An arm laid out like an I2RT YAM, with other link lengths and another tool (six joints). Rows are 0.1 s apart.
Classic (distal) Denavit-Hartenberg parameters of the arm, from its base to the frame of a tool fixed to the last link. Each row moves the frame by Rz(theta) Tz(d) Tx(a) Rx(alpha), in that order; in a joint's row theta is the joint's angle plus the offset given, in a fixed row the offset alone. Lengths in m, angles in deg.
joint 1: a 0.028  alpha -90  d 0.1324  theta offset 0
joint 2: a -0.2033  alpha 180  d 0  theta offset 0
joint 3: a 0.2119  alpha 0  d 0  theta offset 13.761
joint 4: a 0.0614  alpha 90  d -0.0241  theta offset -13.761
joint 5: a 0  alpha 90  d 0.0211  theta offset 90
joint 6: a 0.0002  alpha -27.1  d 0.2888  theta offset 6
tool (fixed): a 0  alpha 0  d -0.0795  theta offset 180
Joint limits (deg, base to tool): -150..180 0..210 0..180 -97..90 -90..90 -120..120
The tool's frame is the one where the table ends.
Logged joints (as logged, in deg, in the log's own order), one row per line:
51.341, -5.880, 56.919, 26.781, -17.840, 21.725
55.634, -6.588, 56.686, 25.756, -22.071, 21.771
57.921, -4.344, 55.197, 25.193, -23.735, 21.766
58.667, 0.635, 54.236, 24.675, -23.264, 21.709
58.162, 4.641, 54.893, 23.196, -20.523, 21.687
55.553, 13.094, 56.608, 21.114, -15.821, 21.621
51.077, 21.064, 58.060, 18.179, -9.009, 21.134
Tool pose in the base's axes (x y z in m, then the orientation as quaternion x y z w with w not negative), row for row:
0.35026, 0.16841, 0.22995, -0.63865, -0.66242, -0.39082, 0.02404
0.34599, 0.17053, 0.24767, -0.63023, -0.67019, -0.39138, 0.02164
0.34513, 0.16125, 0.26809, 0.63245, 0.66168, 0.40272, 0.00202
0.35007, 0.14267, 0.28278, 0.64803, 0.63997, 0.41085, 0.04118
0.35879, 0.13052, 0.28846, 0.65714, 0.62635, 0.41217, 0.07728
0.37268, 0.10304, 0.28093, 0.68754, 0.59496, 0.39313, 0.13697
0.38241, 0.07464, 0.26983, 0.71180, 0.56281, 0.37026, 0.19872
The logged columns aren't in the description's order. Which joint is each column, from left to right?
Columns, left to right: joint 3, joint 5, joint 2, joint 6, joint 4, joint 1.
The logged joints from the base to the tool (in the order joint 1, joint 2, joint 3, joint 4, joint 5, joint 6), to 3 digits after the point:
21.725, 56.919, 51.341, -17.840, -5.880, 26.781
21.771, 56.686, 55.634, -22.071, -6.588, 25.756
21.766, 55.197, 57.921, -23.735, -4.344, 25.193
21.709, 54.236, 58.667, -23.264, 0.635, 24.675
21.687, 54.893, 58.162, -20.523, 4.641, 23.196
21.621, 56.608, 55.553, -15.821, 13.094, 21.114
21.134, 58.060, 51.077, -9.009, 21.064, 18.179

